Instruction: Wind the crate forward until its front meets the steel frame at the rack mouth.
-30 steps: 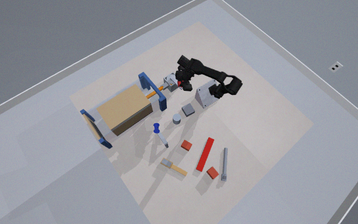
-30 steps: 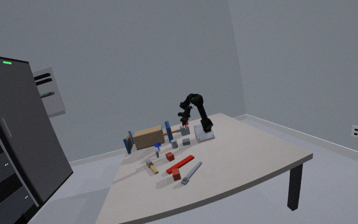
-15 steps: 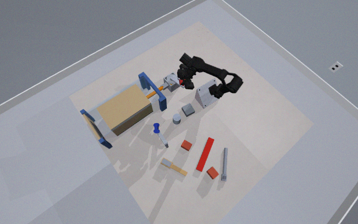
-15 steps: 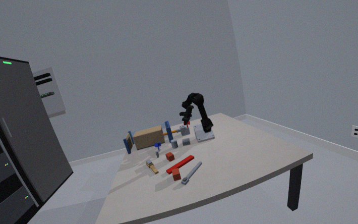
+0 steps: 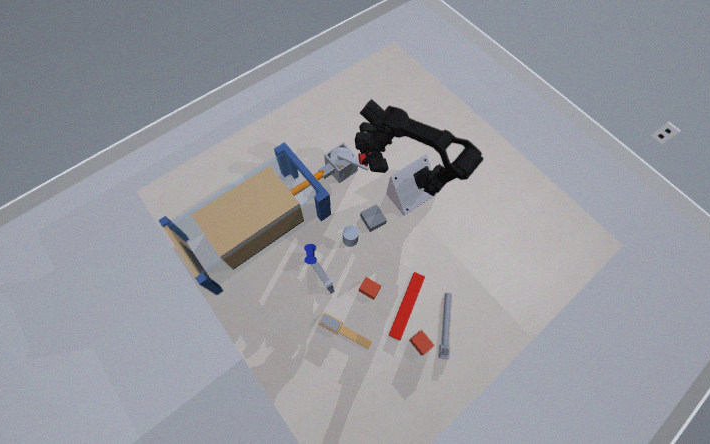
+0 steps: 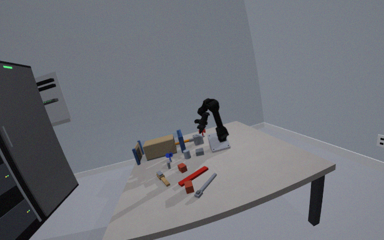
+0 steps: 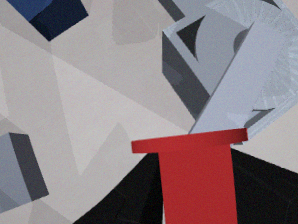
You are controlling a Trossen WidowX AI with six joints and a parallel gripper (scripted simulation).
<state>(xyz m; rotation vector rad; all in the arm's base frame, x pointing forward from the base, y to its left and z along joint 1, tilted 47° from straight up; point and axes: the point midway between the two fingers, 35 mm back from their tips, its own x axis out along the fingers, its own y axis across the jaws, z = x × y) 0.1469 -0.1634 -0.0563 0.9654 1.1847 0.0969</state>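
My gripper tip is 30 mm to the left of the red-knobbed handle and 30 mm above it. From my gripper tip the other things lie so: red knob: 20 mm behind, 10 mm to the left; then blue frame: 190 mm ahead, 70 mm to the right, 30 mm below; then grey winch: 20 mm ahead, 90 mm to the right, 100 mm below.
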